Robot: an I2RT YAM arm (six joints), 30 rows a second.
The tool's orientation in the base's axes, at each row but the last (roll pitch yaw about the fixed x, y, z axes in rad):
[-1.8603, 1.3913, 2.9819]
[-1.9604, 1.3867, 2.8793]
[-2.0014, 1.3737, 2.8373]
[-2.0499, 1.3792, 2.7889]
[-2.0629, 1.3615, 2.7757]
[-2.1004, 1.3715, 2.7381]
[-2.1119, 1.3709, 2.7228]
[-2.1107, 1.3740, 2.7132]
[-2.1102, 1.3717, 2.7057]
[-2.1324, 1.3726, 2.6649]
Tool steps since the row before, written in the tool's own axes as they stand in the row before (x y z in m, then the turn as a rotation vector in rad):
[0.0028, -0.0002, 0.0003, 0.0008, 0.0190, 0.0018]
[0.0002, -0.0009, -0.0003, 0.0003, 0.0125, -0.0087]
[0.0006, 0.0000, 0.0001, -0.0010, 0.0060, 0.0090]
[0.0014, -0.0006, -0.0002, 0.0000, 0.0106, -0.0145]
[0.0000, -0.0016, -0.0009, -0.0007, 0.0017, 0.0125]
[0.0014, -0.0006, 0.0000, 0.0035, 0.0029, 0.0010]
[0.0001, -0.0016, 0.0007, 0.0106, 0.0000, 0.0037]
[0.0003, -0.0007, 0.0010, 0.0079, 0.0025, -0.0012]
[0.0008, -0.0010, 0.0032, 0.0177, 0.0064, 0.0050]
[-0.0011, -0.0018, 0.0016, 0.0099, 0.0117, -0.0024]
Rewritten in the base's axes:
[-0.0007, -0.0002, -0.0027, 0.0186, 0.0007, -0.0041]
[-0.0010, 0.0002, 0.0000, 0.0111, 0.0103, -0.0018]
[-0.0001, -0.0001, -0.0006, 0.0071, -0.0082, -0.0008]
[-0.0009, 0.0002, -0.0013, 0.0086, 0.0157, -0.0005]
[-0.0017, 0.0007, 0.0004, 0.0032, -0.0122, -0.0009]
[-0.0008, 0.0000, -0.0013, 0.0023, -0.0003, -0.0040]
[-0.0015, -0.0009, 0.0001, -0.0015, -0.0028, -0.0108]
[-0.0006, -0.0010, -0.0003, 0.0009, 0.0021, -0.0080]
[-0.0008, -0.0032, -0.0009, 0.0036, -0.0028, -0.0189]
[-0.0015, -0.0019, 0.0012, 0.0096, 0.0044, -0.0114]

